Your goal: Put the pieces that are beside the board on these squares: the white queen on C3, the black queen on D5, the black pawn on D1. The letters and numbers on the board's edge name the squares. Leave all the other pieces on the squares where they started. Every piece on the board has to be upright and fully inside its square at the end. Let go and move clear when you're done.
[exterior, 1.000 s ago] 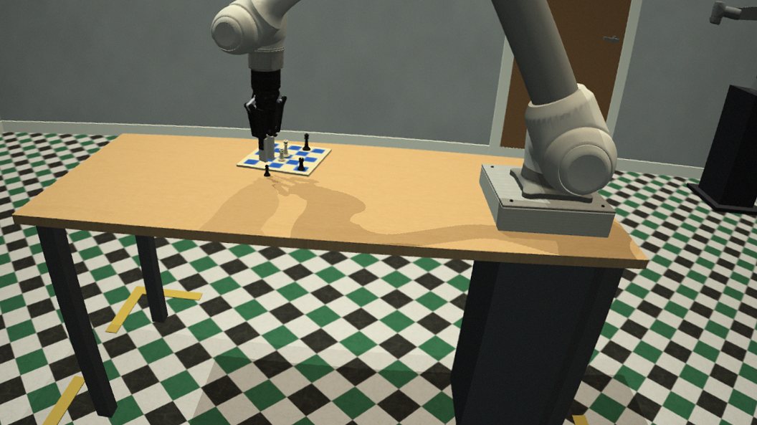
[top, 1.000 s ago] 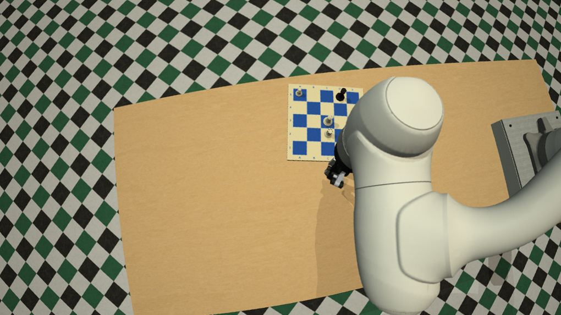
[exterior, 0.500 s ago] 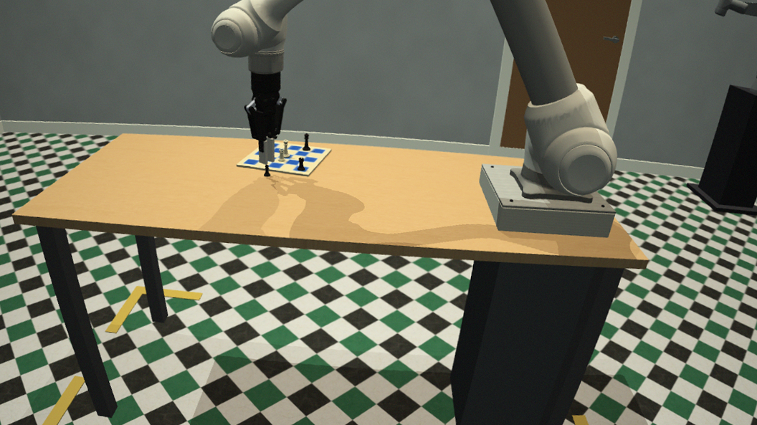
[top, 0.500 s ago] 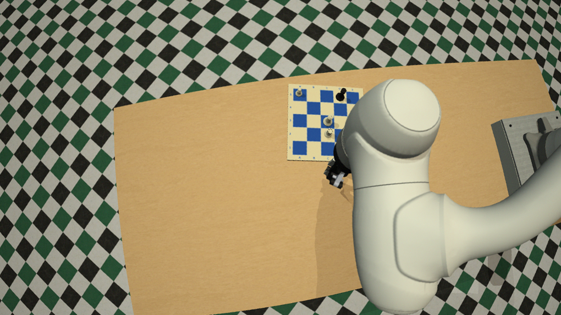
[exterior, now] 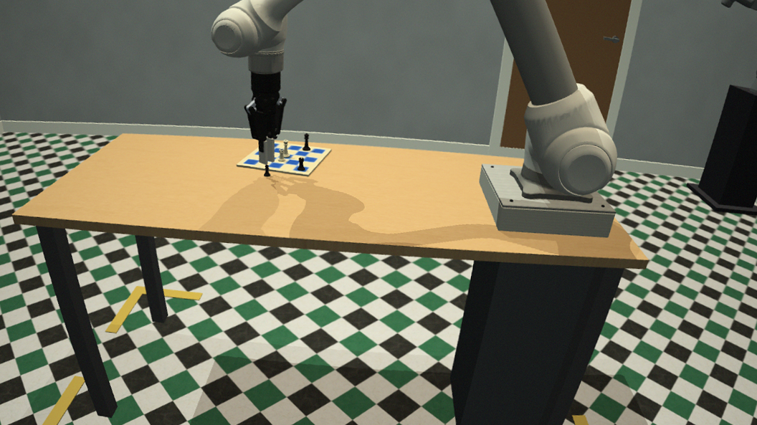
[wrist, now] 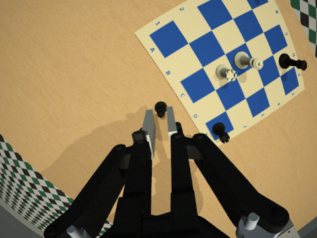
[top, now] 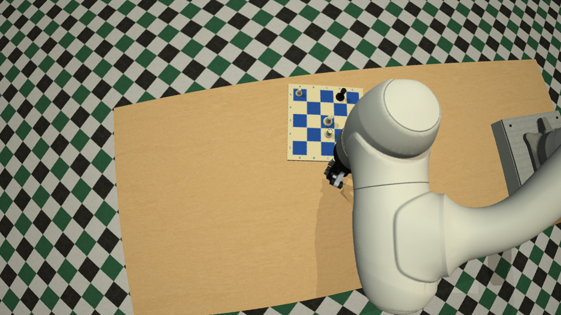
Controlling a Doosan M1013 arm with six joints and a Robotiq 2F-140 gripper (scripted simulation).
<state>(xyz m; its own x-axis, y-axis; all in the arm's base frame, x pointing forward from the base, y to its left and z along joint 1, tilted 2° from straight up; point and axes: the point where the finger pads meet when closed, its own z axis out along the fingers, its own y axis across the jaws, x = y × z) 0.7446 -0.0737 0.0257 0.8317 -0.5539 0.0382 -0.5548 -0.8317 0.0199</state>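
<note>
Now: the black pawn 6 cm below my hand. Round my hand: white queen 14 cm to the right, 4 cm below, 2 cm behind; then cream board 14 cm to the right, 7 cm below, 2 cm behind; then black queen 21 cm to the right, 7 cm behind, 4 cm below.
</note>
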